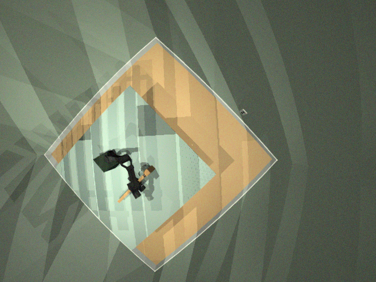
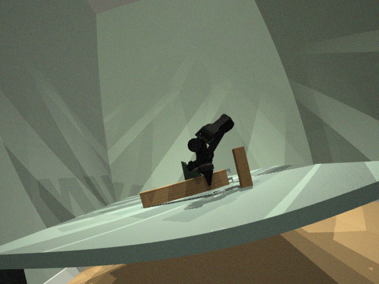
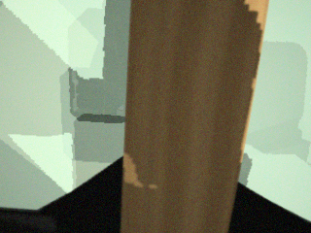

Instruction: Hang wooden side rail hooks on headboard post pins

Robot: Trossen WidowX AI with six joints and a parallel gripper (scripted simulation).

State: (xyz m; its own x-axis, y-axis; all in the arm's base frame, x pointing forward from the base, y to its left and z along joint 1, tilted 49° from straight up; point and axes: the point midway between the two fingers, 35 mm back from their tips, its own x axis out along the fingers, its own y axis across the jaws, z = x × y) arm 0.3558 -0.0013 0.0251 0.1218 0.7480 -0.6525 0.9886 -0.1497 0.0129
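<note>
My gripper tip is 20 mm short of the headboard post, 160 mm to the right of it and 40 mm below it.
</note>
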